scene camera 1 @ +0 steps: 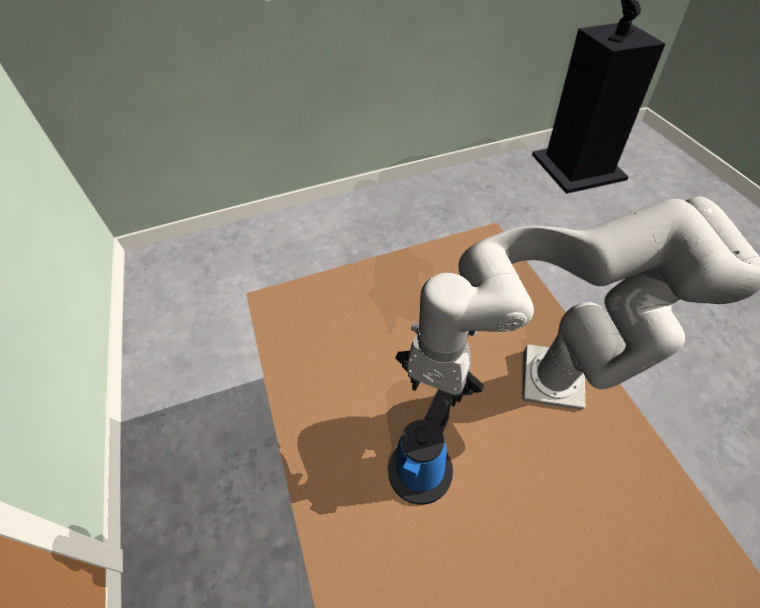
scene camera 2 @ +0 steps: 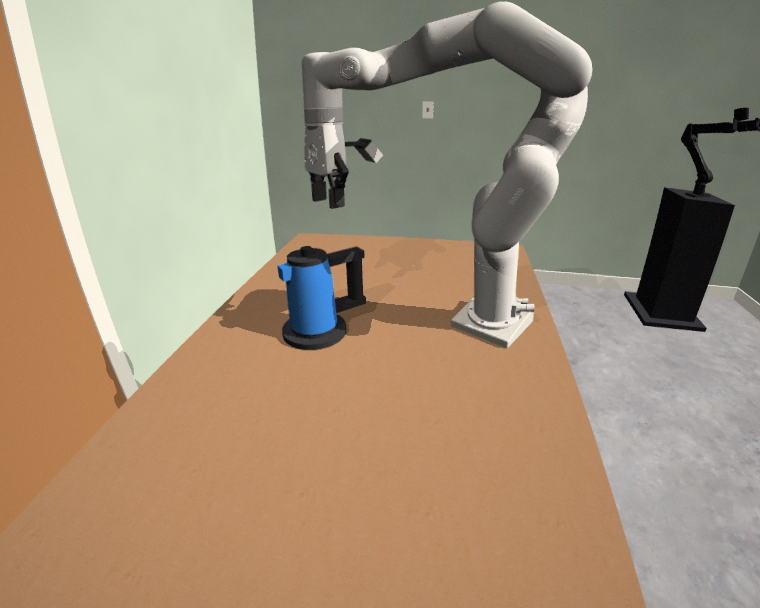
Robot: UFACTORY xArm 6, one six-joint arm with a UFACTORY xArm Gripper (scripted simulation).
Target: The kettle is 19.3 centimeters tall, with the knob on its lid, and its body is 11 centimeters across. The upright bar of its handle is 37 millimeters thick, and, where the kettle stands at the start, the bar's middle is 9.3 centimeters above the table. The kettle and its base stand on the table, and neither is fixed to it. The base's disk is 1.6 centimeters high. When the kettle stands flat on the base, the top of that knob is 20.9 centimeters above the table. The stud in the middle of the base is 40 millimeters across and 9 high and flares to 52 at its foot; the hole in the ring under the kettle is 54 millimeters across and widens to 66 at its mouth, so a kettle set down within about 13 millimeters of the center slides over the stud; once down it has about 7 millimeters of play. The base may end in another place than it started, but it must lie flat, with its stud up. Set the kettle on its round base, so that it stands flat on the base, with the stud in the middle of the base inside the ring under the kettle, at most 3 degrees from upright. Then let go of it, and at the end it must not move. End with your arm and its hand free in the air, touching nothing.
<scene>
In view: the gripper (scene camera 2: pixel 328 203), a blue kettle (scene camera 2: pixel 312 306) and a round black base (scene camera 1: pixel 422 498).
The blue kettle shows as well in scene camera 1 (scene camera 1: pixel 421 458). The round black base is seen too in scene camera 2 (scene camera 2: pixel 290 338). The gripper also shows in scene camera 1 (scene camera 1: pixel 436 392).
</scene>
